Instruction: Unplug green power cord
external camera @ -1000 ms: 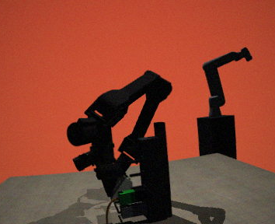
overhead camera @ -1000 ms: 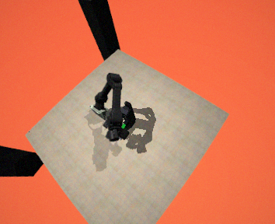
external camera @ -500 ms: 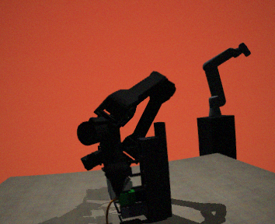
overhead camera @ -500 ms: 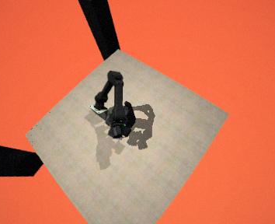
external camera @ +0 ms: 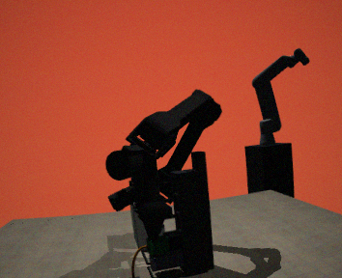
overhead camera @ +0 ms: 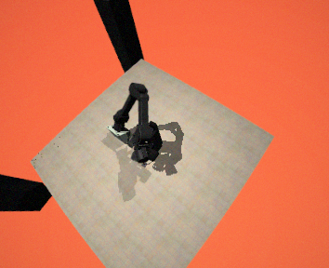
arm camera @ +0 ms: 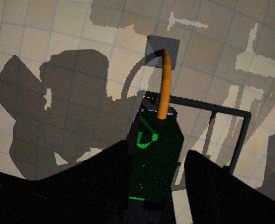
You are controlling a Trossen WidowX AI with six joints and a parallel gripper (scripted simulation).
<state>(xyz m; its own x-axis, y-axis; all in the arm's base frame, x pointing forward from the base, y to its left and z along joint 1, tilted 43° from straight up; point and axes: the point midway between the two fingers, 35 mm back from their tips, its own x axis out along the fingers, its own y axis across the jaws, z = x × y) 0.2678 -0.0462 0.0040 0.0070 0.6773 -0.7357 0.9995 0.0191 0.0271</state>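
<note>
My gripper tip is 30 mm to the right of the green plug and 10 mm above it.
</note>
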